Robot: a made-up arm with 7 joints.
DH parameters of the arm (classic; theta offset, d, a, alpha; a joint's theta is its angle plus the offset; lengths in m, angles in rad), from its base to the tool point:
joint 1: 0 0.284 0 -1.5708
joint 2: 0 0 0 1.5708
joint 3: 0 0.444 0.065 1.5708
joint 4: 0 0 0.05 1.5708
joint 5: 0 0.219 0 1.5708
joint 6: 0 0 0.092 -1.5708
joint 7: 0 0.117 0 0
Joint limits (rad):
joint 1: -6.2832..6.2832
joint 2: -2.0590..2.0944
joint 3: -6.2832..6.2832
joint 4: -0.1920..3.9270
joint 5: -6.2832..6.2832
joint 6: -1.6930..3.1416
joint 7: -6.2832..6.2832
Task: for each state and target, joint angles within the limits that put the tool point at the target. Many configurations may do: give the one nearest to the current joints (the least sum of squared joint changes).
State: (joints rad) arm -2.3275 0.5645 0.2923 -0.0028 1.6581 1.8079 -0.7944
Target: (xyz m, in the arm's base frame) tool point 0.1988 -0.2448 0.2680
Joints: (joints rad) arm -1.6153 0.9650 0.4450 0.2857 1.7953 1.7135 -0.7944
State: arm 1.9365 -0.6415 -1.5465 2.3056 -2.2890 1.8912 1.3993
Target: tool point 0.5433 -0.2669 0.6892
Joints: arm 2.2569 -0.7775 -1.5271 2.0315 -2.1411 1.9220 1.3993
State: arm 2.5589 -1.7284 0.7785 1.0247 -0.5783 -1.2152 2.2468
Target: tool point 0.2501 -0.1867 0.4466
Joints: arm 3.0507 -1.7362 0.4058 0.0260 -0.4853 -0.9437 2.2468
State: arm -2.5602 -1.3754 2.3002 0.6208 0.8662 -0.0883 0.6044
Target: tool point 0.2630 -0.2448 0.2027
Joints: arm -2.9250 -1.4223 2.1698 0.4457 0.9111 -0.0284 0.6044
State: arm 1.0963 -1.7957 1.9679 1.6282 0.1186 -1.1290 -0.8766
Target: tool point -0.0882 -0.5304 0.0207
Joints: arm 1.7655 -1.8524 2.1387 1.2603 0.0614 -1.6930 -0.8766
